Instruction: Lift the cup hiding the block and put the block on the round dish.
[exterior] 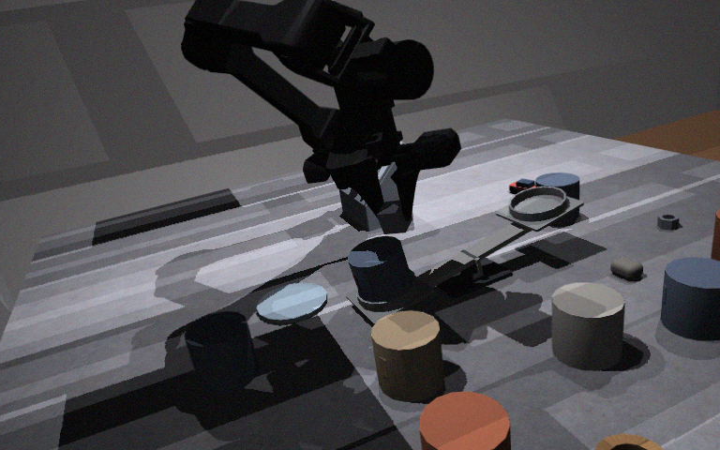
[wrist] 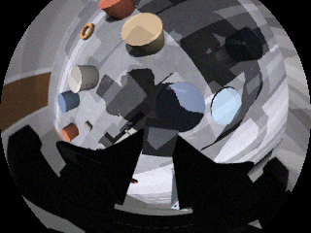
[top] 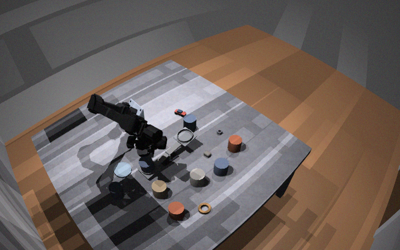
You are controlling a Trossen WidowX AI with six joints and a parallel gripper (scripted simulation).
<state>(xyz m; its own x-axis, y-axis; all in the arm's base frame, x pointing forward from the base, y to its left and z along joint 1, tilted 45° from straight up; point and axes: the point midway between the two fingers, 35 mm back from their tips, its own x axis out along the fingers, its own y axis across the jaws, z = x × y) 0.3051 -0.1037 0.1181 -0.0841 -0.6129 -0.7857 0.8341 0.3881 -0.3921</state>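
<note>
Right now the round light-blue dish is 12 cm to the right of my gripper tip, 12 cm below it and 12 cm behind it. Also, from my gripper tip: white cup: 20 cm ahead, 9 cm below, 8 cm to the left; then tan cup: 13 cm ahead, 10 cm to the right, 9 cm below; then grey block: 1 cm above.
</note>
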